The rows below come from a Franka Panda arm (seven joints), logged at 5 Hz.
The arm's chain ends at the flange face. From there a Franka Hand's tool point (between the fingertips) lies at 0.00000 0.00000 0.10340 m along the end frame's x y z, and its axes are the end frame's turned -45 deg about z.
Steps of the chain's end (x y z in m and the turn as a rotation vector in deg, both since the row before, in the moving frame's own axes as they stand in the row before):
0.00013, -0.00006, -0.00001, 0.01, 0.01, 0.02
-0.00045, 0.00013, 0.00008, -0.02, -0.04, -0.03
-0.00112, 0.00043, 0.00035, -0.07, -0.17, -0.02
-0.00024, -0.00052, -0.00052, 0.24, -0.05, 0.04
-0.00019, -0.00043, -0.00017, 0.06, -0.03, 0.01
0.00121, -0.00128, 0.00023, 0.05, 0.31, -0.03
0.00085, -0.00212, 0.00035, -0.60, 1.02, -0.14
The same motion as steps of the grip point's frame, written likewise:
0.00016, 0.00005, -0.00001, 0.00, 0.01, 0.02
-0.00049, -0.00025, 0.00008, 0.01, -0.04, -0.03
-0.00140, -0.00062, 0.00035, 0.07, -0.17, -0.02
0.00044, -0.00091, -0.00052, 0.21, 0.13, 0.04
0.00021, -0.00055, -0.00017, 0.06, 0.02, 0.01
0.00222, 0.00028, 0.00023, -0.18, 0.25, -0.03
0.00264, 0.00117, 0.00033, -1.15, 0.30, -0.14

